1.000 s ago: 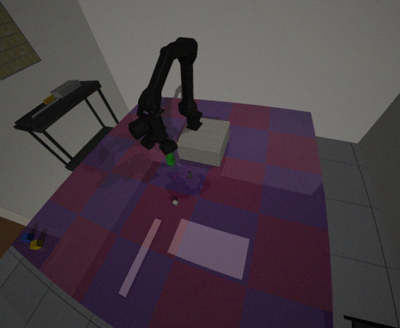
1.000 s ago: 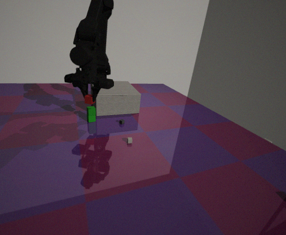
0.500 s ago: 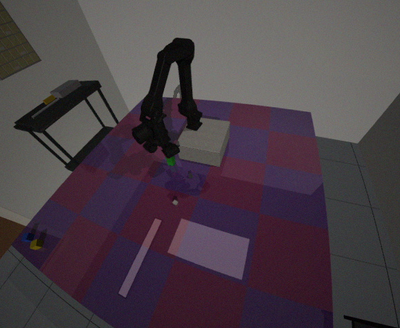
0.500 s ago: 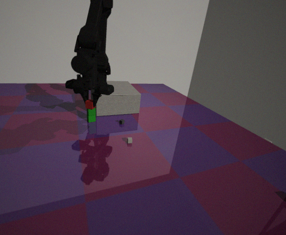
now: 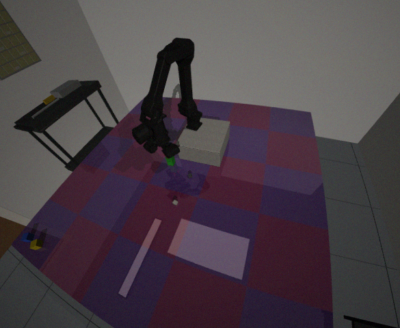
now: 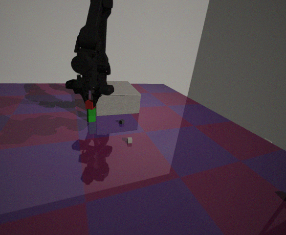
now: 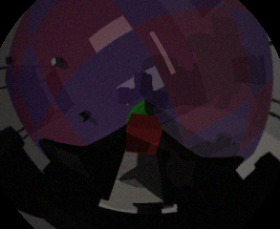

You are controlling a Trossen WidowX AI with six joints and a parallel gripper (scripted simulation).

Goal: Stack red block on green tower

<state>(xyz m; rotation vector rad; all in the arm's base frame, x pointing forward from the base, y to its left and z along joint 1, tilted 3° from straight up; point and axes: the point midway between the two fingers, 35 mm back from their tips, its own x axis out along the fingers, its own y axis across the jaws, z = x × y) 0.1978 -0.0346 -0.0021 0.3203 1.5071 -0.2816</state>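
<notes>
My gripper tip is 10 mm below the red block. Round my gripper tip: small dark cube: 130 mm to the left, 60 mm below, 30 mm ahead; small white cube: 170 mm ahead, 150 mm to the left, 60 mm below.
</notes>
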